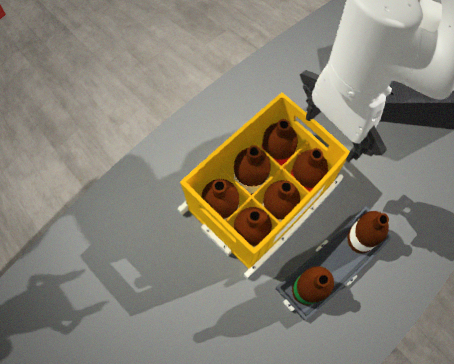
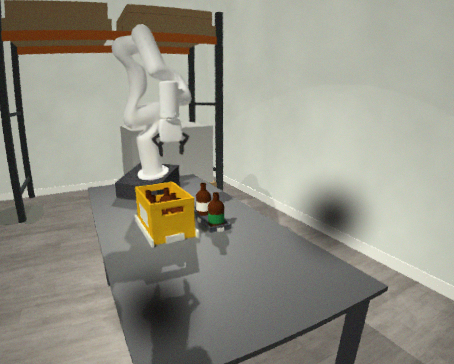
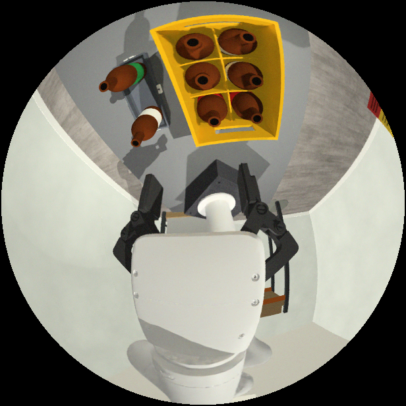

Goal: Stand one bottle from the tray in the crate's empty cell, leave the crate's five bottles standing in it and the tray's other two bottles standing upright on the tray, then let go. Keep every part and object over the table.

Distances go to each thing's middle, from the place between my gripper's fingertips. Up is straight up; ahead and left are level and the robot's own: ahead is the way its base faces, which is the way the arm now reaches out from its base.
The white-labelled bottle (image 1: 371, 229) is 240 mm below my hand, 170 mm to the left of it and 10 mm behind it. From my hand the other things lie so: green-labelled bottle (image 1: 315, 284) (240 mm below, 150 mm ahead, 140 mm to the left).
